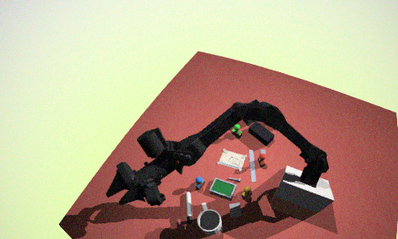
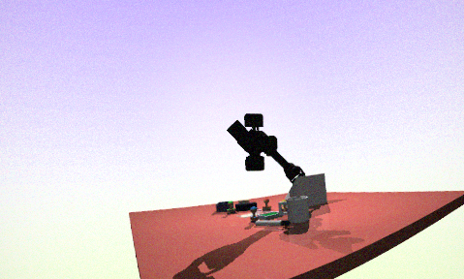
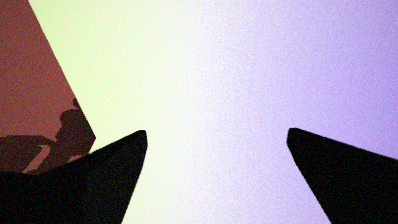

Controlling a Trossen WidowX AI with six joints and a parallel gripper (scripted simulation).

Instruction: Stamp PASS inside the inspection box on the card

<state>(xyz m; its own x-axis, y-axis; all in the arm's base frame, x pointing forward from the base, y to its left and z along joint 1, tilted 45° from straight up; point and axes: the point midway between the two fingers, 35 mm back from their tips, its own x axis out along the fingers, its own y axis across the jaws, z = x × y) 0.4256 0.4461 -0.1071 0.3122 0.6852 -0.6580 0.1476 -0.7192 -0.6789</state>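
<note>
My gripper tip is 80 mm past the green stamp, 540 mm to the left of it and 280 mm above it. From my gripper tip the other things lie so: white mug: 200 mm behind, 150 mm to the right, 260 mm below; white tube: 110 mm behind, 130 mm to the right, 290 mm below; blue-topped stamp: 80 mm behind, 250 mm to the right, 280 mm below.
</note>
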